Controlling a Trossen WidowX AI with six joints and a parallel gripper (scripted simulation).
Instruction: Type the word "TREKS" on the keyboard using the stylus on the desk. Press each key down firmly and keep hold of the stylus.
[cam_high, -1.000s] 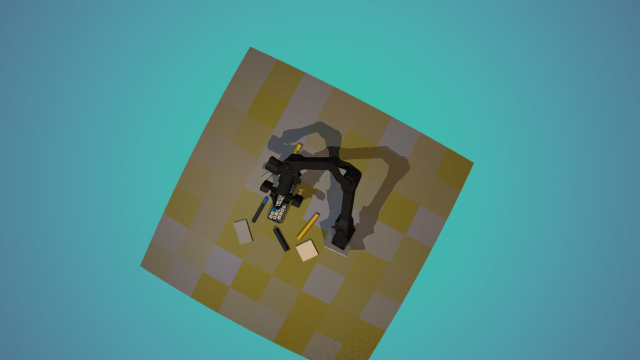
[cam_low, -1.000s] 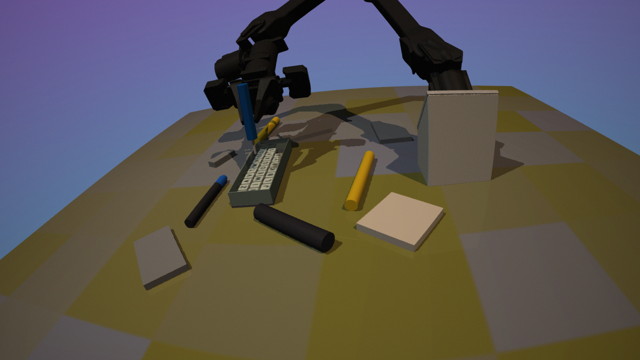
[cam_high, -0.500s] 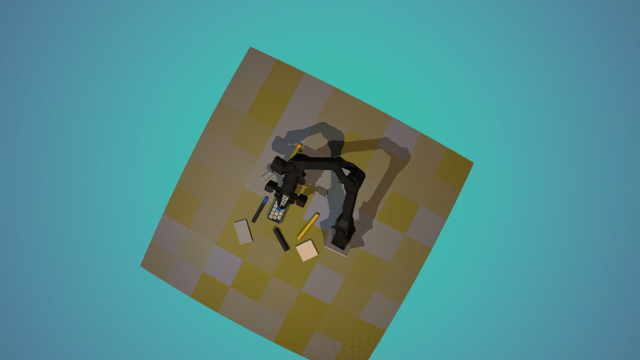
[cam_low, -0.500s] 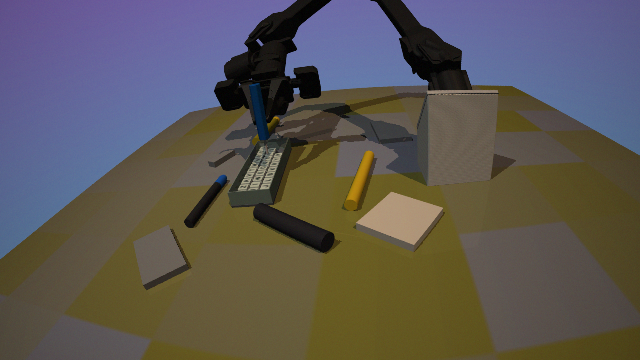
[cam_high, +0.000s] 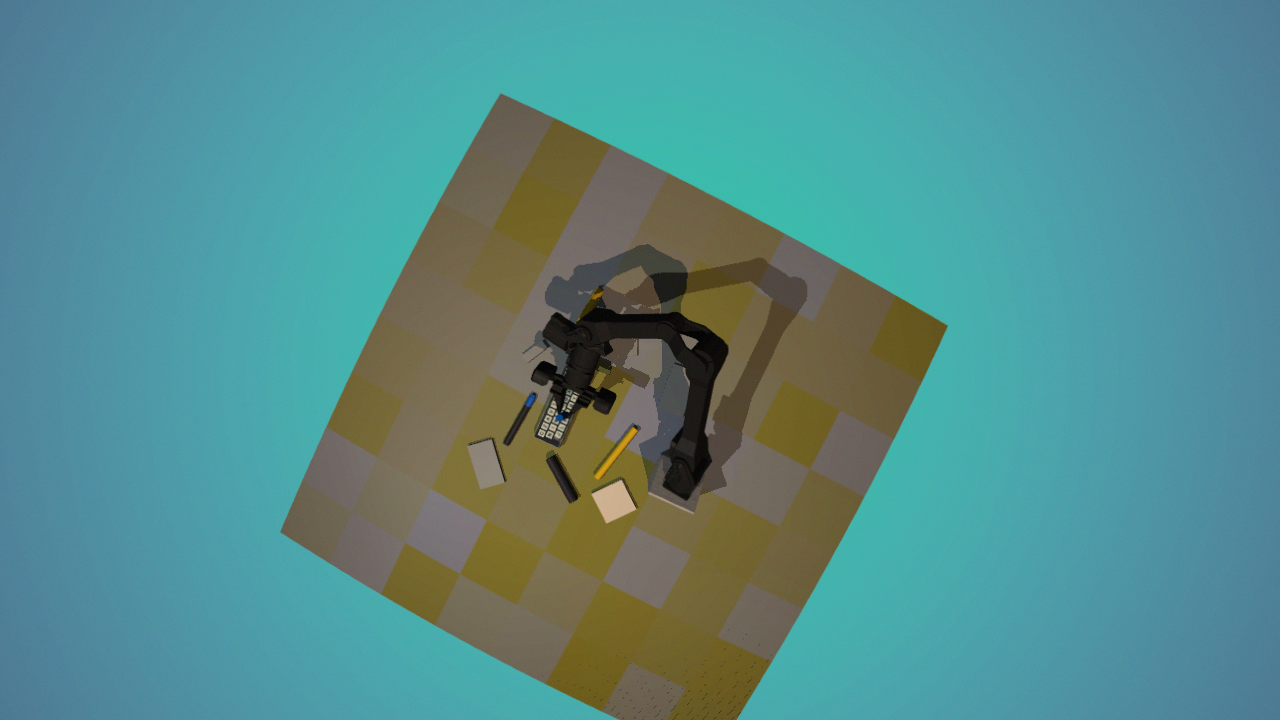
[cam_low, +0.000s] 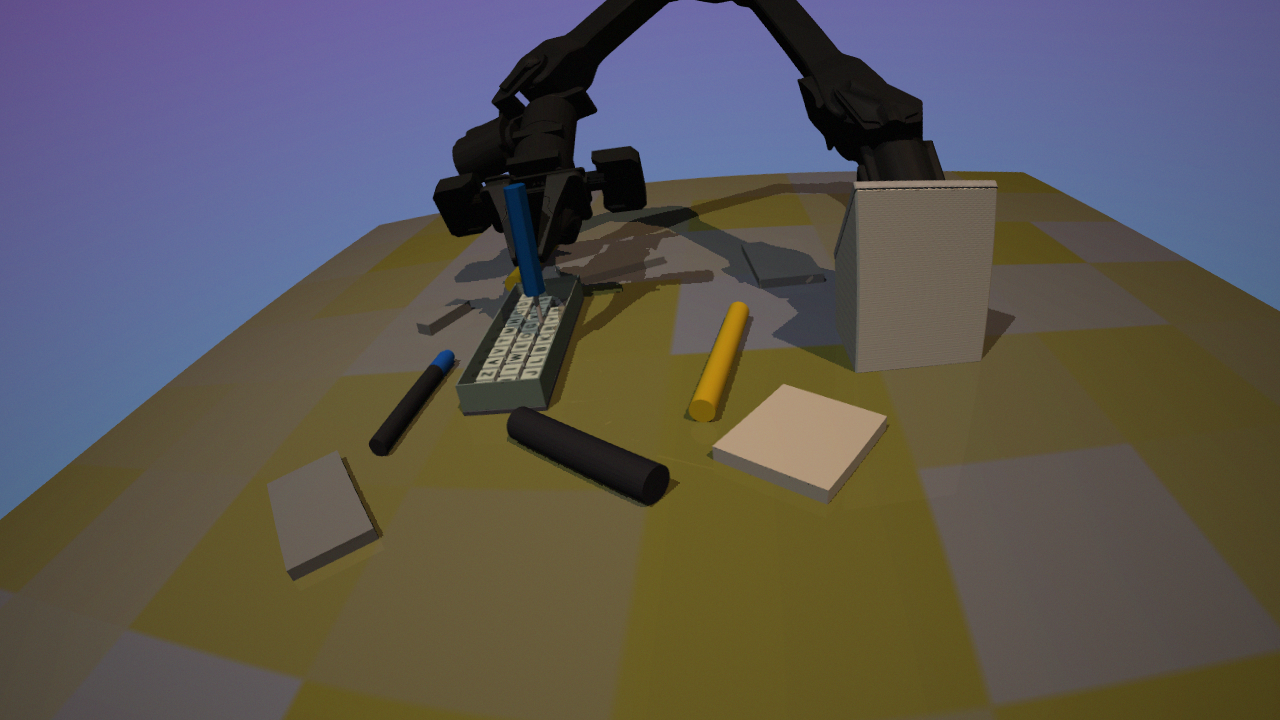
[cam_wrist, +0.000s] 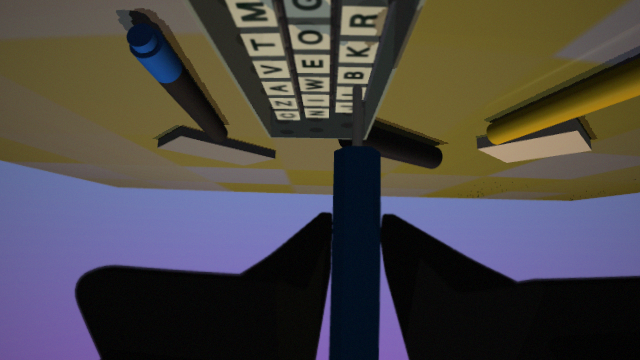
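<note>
My gripper tip is 15 cm short of the small grey block, 9 cm to the left of it and 8 cm above it. Also, from my gripper tip: grey stylus tip: 5 cm below; then blue stylus: 1 cm below; then yellow cylinder: 15 cm behind, 2 cm to the left, 8 cm below.
</note>
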